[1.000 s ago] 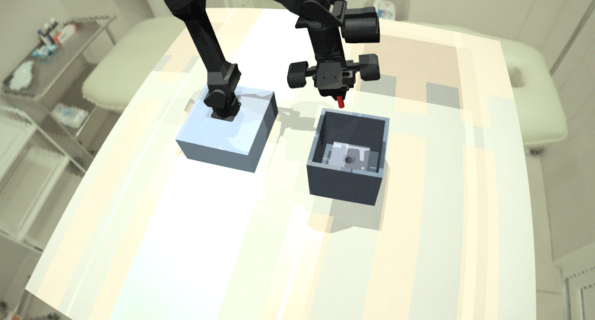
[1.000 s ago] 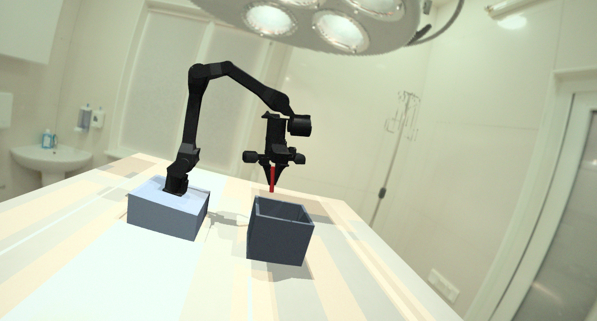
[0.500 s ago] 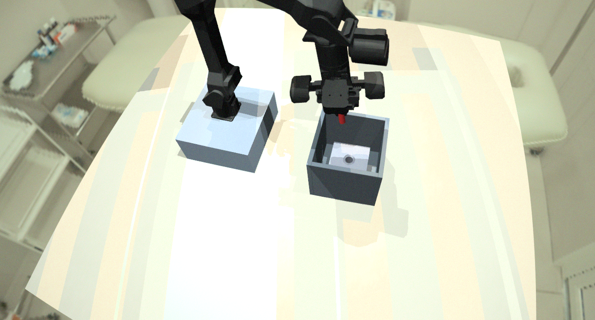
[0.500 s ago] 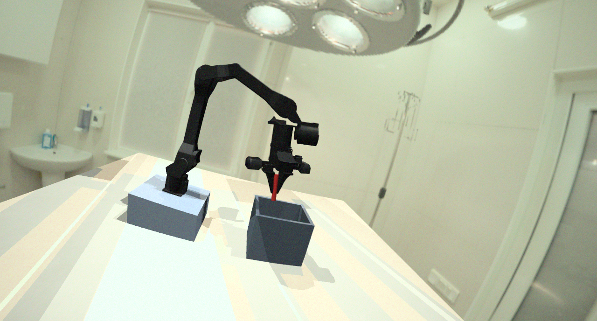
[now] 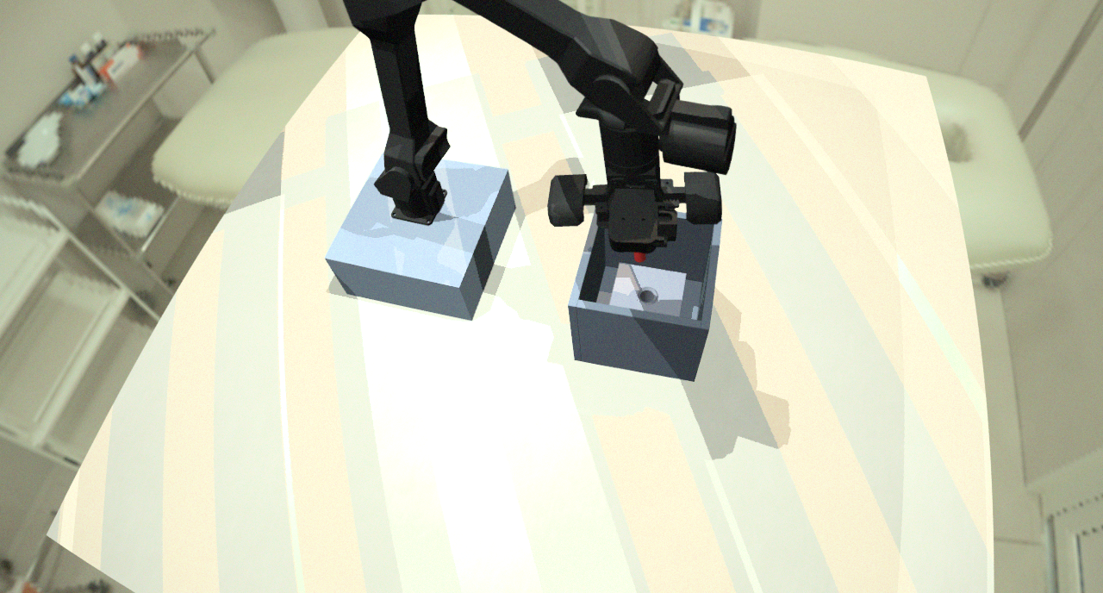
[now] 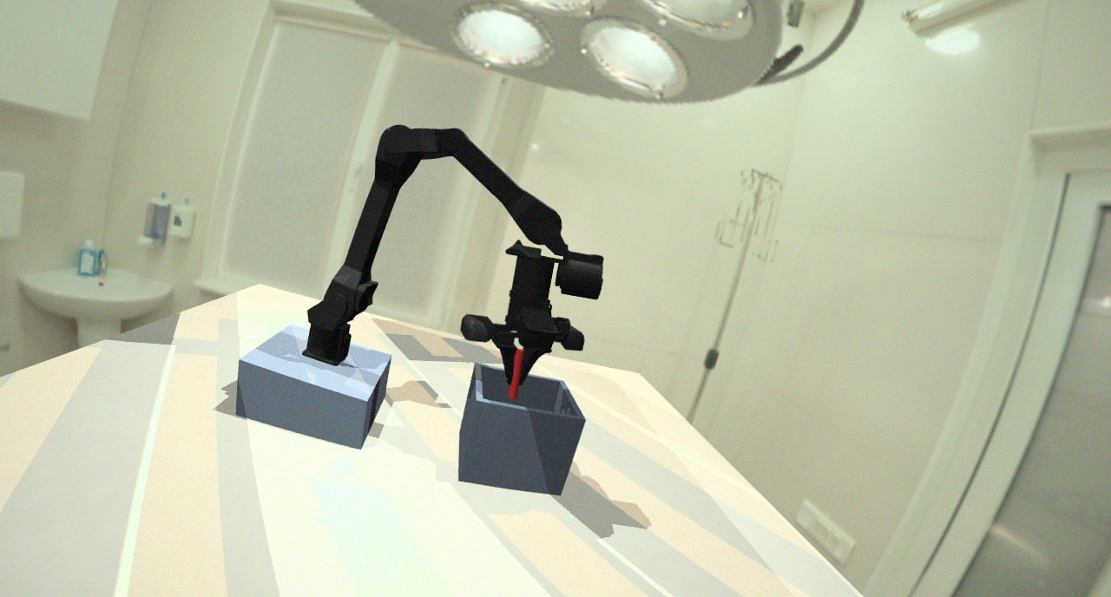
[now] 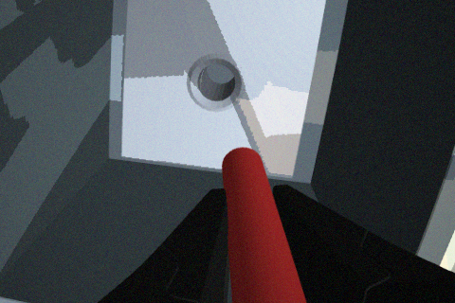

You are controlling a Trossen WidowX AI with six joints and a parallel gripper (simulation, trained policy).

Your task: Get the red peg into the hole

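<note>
The red peg lies 2 cm above my gripper tip. From my gripper tip the other things lie so: plate 2 cm ahead, 2 cm to the right, 9 cm below.
</note>
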